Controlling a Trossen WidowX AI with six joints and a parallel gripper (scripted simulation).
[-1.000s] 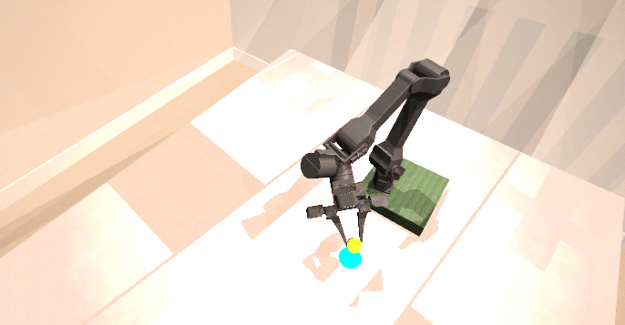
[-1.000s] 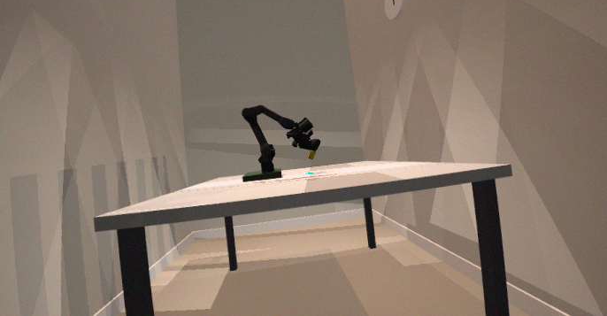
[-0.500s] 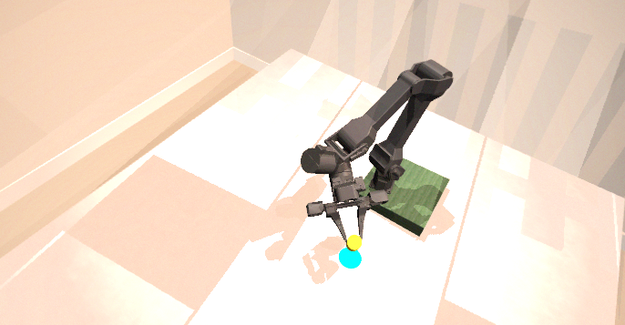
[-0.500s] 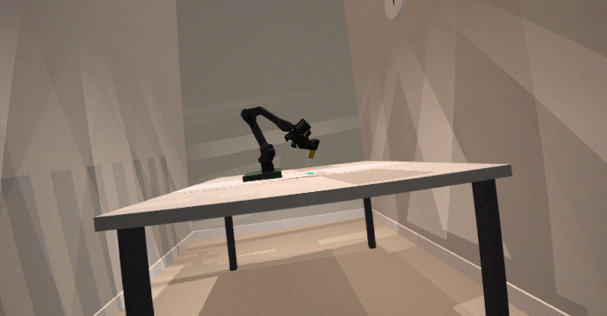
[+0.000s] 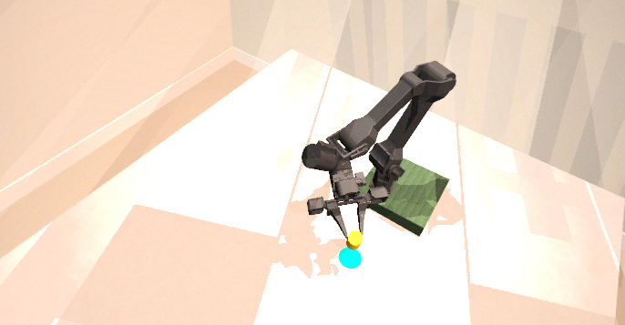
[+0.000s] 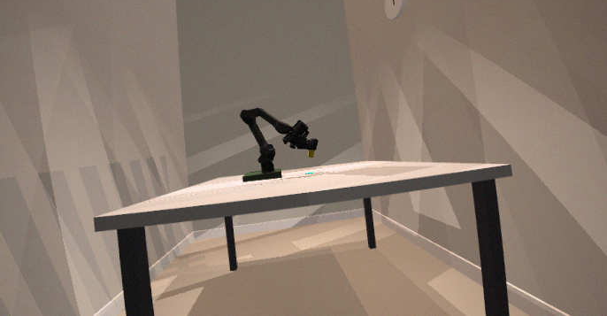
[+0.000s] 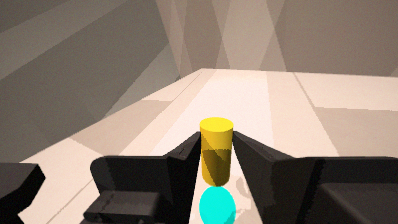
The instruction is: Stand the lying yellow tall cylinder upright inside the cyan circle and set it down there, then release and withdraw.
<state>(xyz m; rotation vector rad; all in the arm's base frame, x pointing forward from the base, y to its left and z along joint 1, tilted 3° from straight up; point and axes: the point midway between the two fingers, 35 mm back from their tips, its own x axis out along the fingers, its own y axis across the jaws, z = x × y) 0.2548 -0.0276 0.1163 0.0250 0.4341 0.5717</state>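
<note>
My gripper tip is now 30 mm past the cyan circle and 150 mm above it. Round my gripper tip: yellow cylinder (20 mm below).
</note>
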